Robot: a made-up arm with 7 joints. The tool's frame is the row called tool.
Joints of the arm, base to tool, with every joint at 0 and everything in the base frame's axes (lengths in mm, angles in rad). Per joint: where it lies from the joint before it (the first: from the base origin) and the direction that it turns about. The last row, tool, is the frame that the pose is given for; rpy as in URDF.
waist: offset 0 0 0 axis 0.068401 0.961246 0.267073
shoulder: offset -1 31 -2 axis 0.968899 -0.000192 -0.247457
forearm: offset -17 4 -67 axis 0.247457 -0.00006 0.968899
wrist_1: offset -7 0 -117 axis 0.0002 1 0.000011
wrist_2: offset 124 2 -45 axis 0.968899 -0.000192 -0.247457
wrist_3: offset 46 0 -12 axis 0.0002 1 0.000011
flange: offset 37 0 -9 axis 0.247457 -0.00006 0.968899
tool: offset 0 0 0 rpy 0 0.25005 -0.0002
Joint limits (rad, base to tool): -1.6..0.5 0..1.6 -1.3..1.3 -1.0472..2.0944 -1.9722..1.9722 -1.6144..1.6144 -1.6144..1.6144
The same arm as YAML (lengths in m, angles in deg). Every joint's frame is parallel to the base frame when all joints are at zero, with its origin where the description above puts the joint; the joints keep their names.
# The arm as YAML. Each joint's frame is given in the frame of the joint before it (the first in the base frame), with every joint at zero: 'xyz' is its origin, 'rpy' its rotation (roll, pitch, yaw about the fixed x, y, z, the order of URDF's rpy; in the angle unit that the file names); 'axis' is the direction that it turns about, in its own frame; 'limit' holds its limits. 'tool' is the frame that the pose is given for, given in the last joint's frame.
units:
  length: m
  angle: deg
joints:
  - name: waist
    type: revolute
    origin:
      xyz: [0.0, 0.0, 0.0]
      rpy: [0.0, 0.0, 0.0]
    axis: [0.068403, 0.961235, 0.26711]
    limit:
      lower: -91.67
      upper: 28.65
  - name: shoulder
    type: revolute
    origin:
      xyz: [-0.001, 0.031, -0.002]
      rpy: [0.0, 0.0, 0.0]
    axis: [0.968889, -0.0002, -0.247497]
    limit:
      lower: 0.0
      upper: 91.67
  - name: forearm
    type: revolute
    origin:
      xyz: [-0.017, 0.004, -0.067]
      rpy: [0.0, 0.0, 0.0]
    axis: [0.247497, -0.0001, 0.968889]
    limit:
      lower: -74.48
      upper: 74.48
  - name: wrist_1
    type: revolute
    origin:
      xyz: [-0.007, 0.0, -0.117]
      rpy: [0.0, 0.0, 0.0]
    axis: [0.0002, 1.0, 0.0]
    limit:
      lower: -60.0
      upper: 120.0
  - name: wrist_2
    type: revolute
    origin:
      xyz: [0.124, 0.002, -0.045]
      rpy: [0.0, 0.0, 0.0]
    axis: [0.968889, -0.0002, -0.247497]
    limit:
      lower: -113.0
      upper: 113.0
  - name: wrist_3
    type: revolute
    origin:
      xyz: [0.046, 0.0, -0.012]
      rpy: [0.0, 0.0, 0.0]
    axis: [0.0002, 1.0, 0.0]
    limit:
      lower: -92.5
      upper: 92.5
  - name: flange
    type: revolute
    origin:
      xyz: [0.037, 0.0, -0.009]
      rpy: [0.0, 0.0, 0.0]
    axis: [0.247497, -0.0001, 0.968889]
    limit:
      lower: -92.5
      upper: 92.5
tool:
  origin:
    xyz: [0.0, 0.0, 0.0]
    rpy: [0.0, 14.33, -0.01]

